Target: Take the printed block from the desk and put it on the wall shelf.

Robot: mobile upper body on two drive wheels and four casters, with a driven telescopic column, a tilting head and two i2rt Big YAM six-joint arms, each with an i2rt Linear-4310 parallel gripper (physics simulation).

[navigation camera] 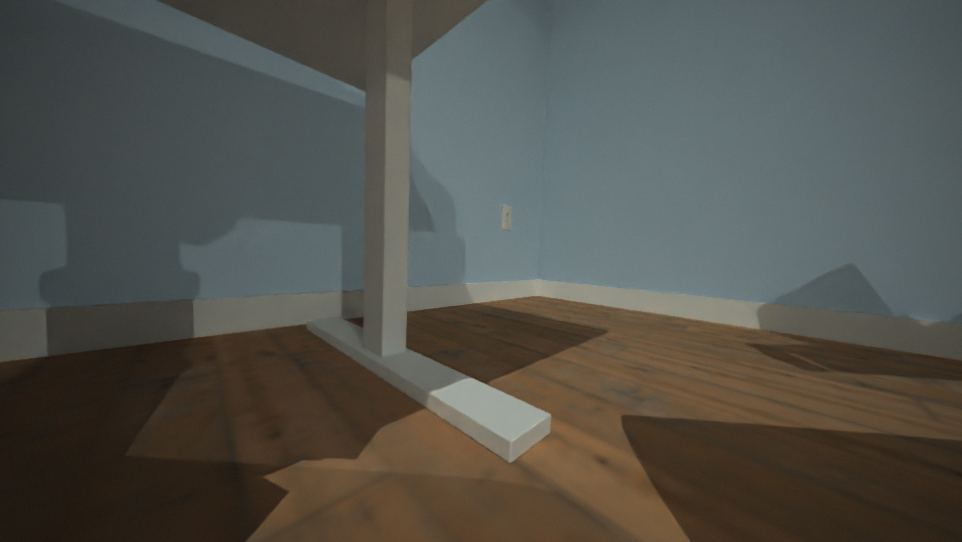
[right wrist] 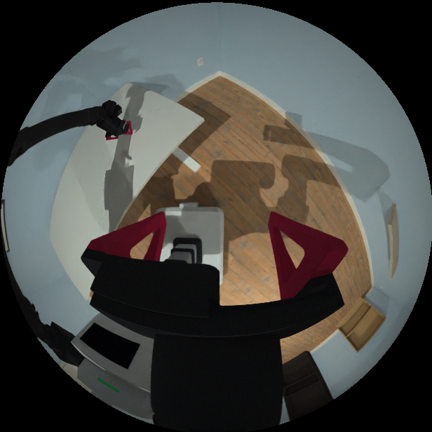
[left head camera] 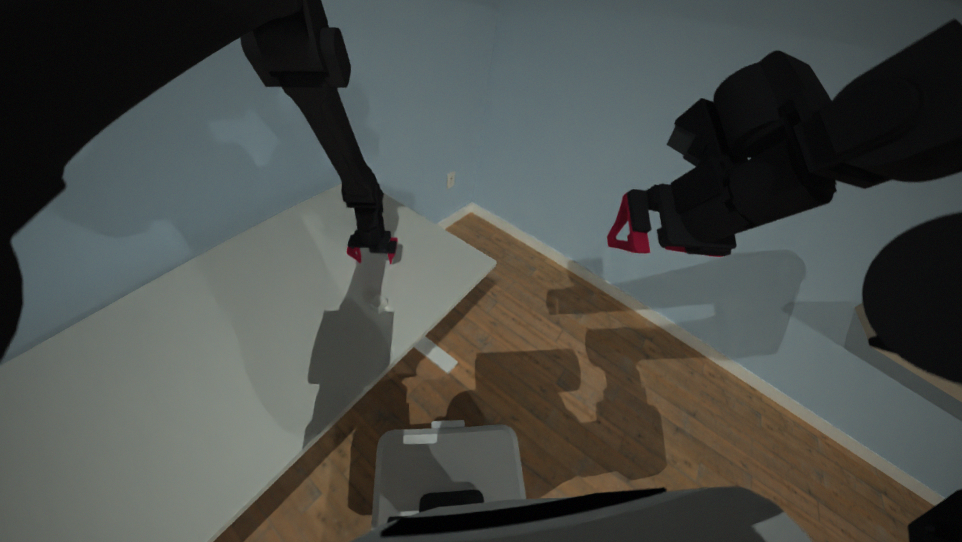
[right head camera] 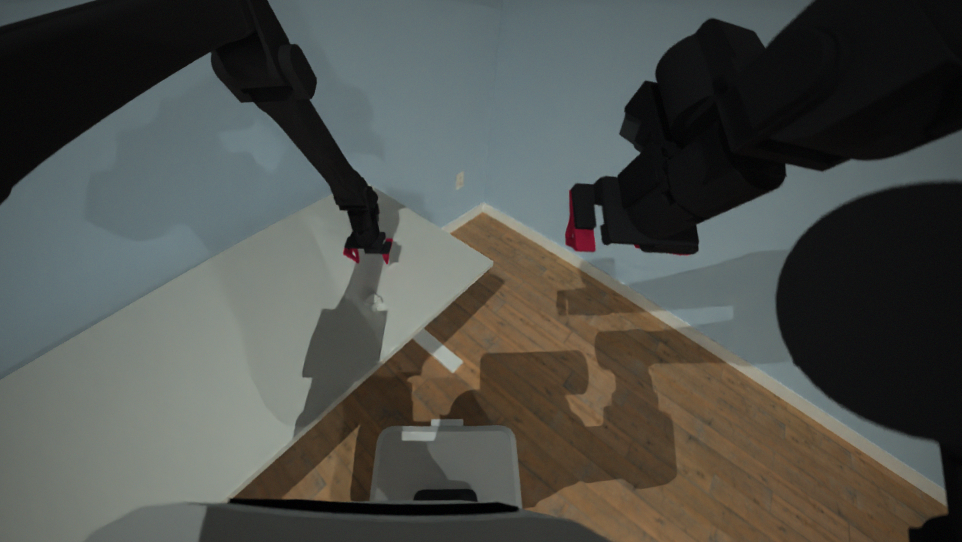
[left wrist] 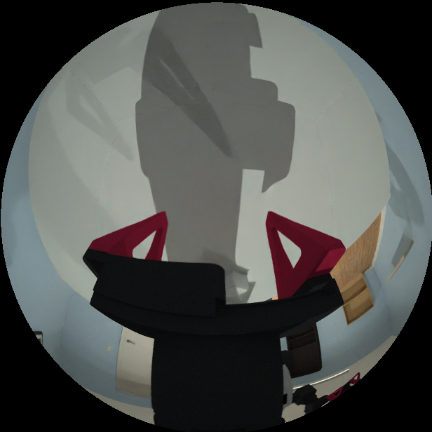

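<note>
The small whitish block (left head camera: 381, 302) (right head camera: 376, 302) (left wrist: 240, 281) (right wrist: 128, 161) sits on the pale desk (left head camera: 134, 417) (right head camera: 134, 430) (right wrist: 75, 210), near its right-hand end and beside the arm's shadow. In the left wrist view its lower part is hidden by the gripper body. My left gripper (left head camera: 374, 259) (right head camera: 368, 257) (left wrist: 216, 216) is open and empty above the desk, beyond the block in the head views. My right gripper (left head camera: 659, 249) (right head camera: 613, 246) (right wrist: 216, 217) is open and empty, away from the desk. The light wooden wall shelf (left head camera: 888, 353) (right wrist: 394, 240) is at the right, partly hidden in the left head view.
My grey wheeled base (left head camera: 447, 457) stands close to the desk's edge. A white desk leg (navigation camera: 387, 201) and its long foot (navigation camera: 494, 417) stand on the wooden floor. A wooden box (right wrist: 362, 325) and dark furniture (right wrist: 305, 385) are at the lower right. Blue walls meet behind the desk.
</note>
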